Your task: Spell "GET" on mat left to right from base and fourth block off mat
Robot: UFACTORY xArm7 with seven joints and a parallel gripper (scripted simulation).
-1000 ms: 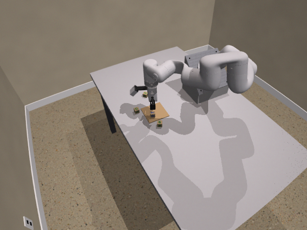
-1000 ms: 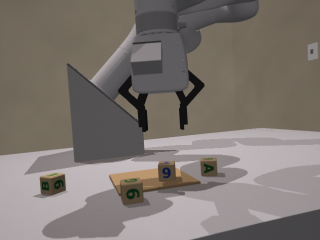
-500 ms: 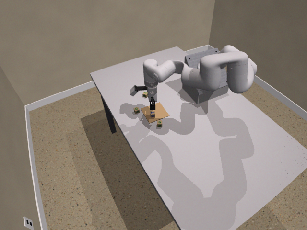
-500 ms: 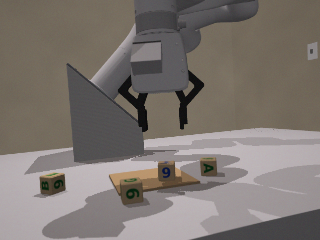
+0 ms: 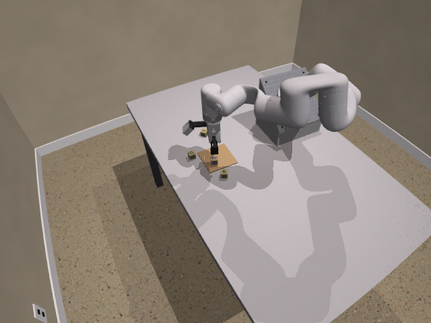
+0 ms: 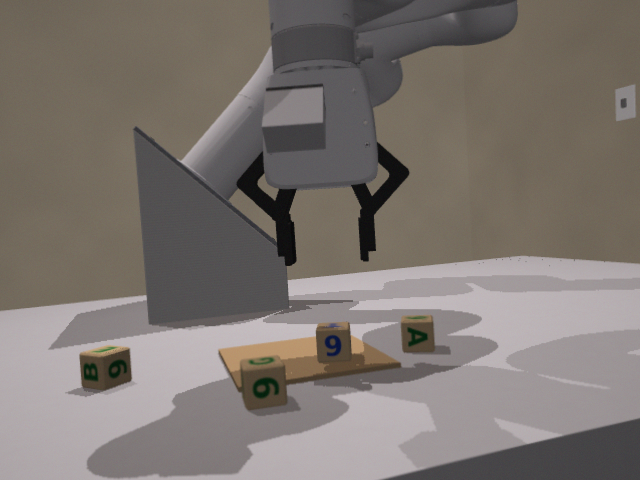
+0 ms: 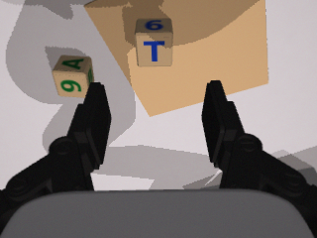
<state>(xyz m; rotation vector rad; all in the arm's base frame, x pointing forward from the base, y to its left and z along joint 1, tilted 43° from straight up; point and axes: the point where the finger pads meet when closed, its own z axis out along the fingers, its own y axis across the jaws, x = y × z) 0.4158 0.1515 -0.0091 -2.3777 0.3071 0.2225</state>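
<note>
Now: the tan mat 110 mm below my hand, 30 mm to the right of it and 20 mm behind it. The rest, counted from my hand: wooden block: 90 mm below, 80 mm ahead, 70 mm to the right.
</note>
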